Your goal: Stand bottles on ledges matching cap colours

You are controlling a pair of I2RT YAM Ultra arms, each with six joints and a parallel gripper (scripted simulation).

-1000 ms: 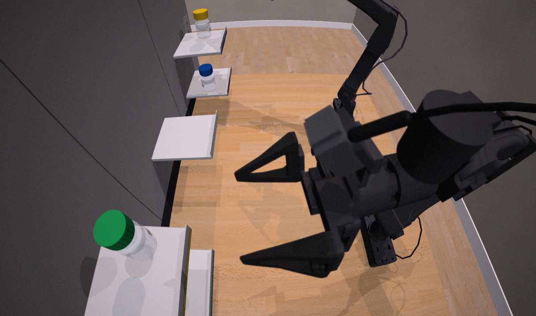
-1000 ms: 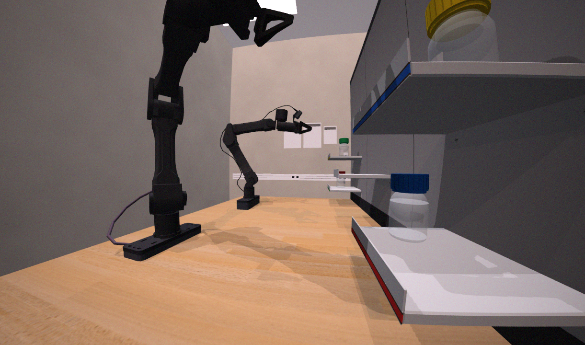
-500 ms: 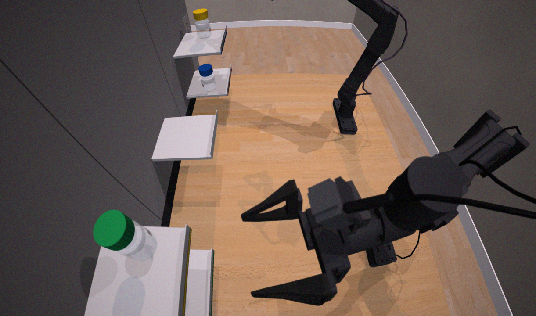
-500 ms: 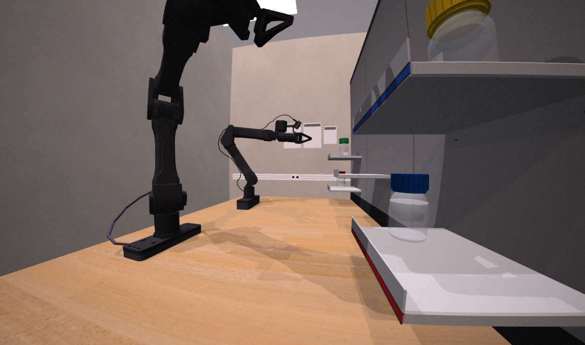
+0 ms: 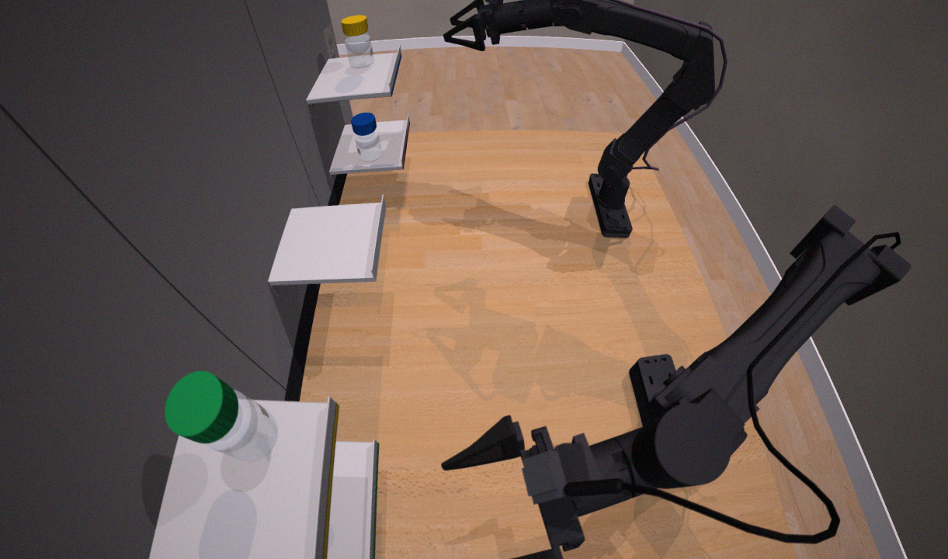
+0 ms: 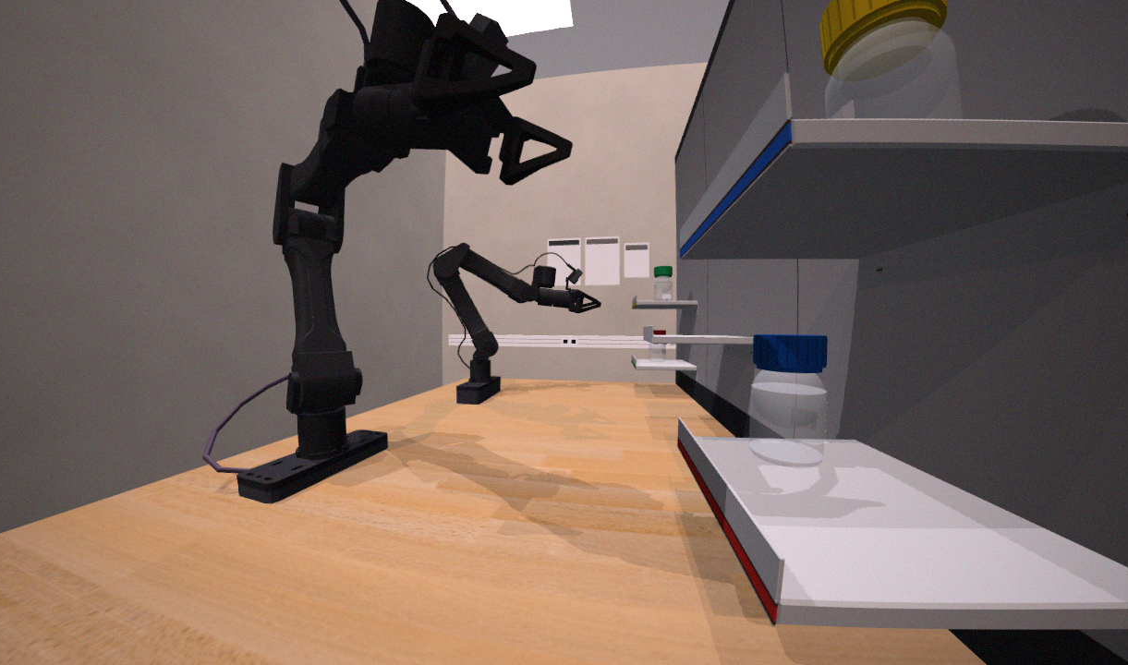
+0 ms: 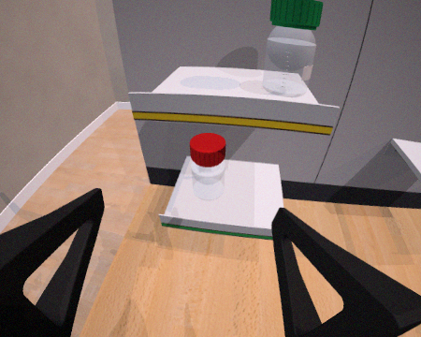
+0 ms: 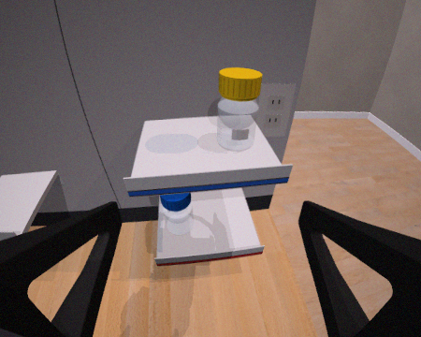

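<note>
Now: left hand 200 mm short of the red-capped bottle, 150 mm above it and 40 mm to the right of it. The rest, counted from my left hand: green-capped bottle 210 mm ahead, 60 mm to the right, 40 mm above; then grey wall 390 mm to the right, 330 mm ahead, 150 mm above; then blue-capped bottle 750 mm to the right, 240 mm ahead, 150 mm below.
</note>
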